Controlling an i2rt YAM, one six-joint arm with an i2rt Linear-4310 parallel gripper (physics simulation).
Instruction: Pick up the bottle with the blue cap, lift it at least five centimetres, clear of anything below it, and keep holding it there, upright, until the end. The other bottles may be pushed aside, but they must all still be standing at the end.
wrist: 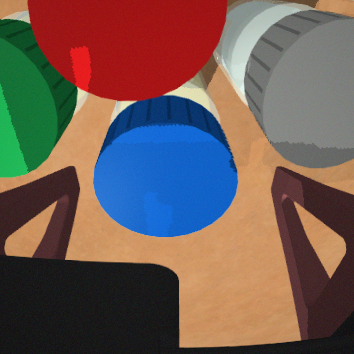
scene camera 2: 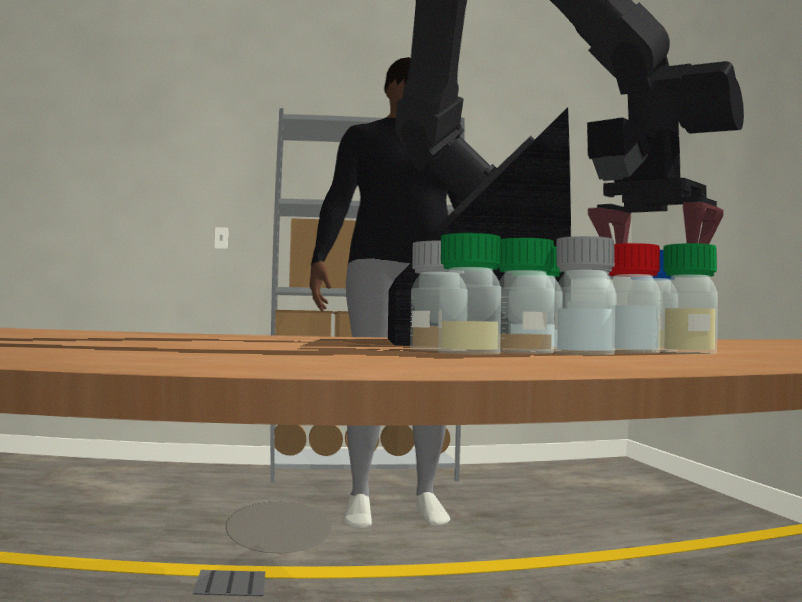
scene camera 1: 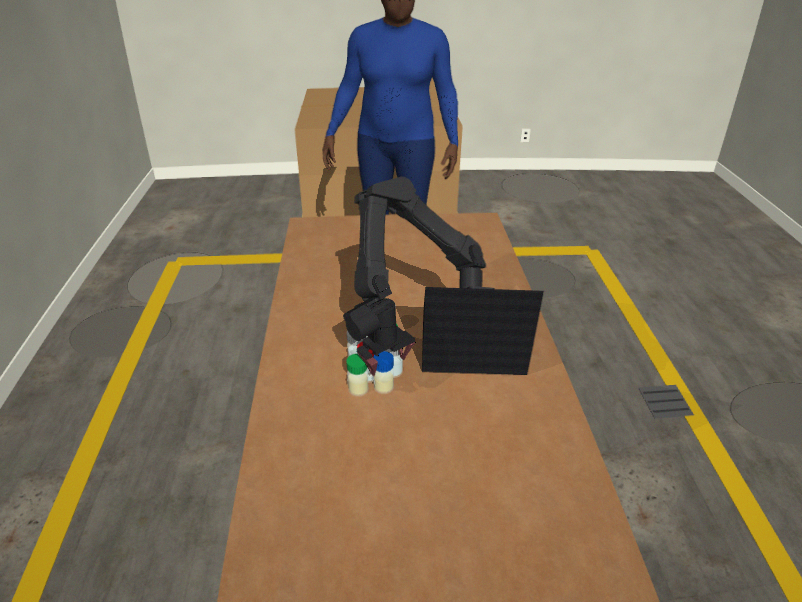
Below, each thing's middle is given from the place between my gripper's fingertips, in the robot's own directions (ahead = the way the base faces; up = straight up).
The grey-capped bottle (scene camera 2: 426,258) is 24 cm to the right of my hand, 3 cm below it and 2 cm behind it.
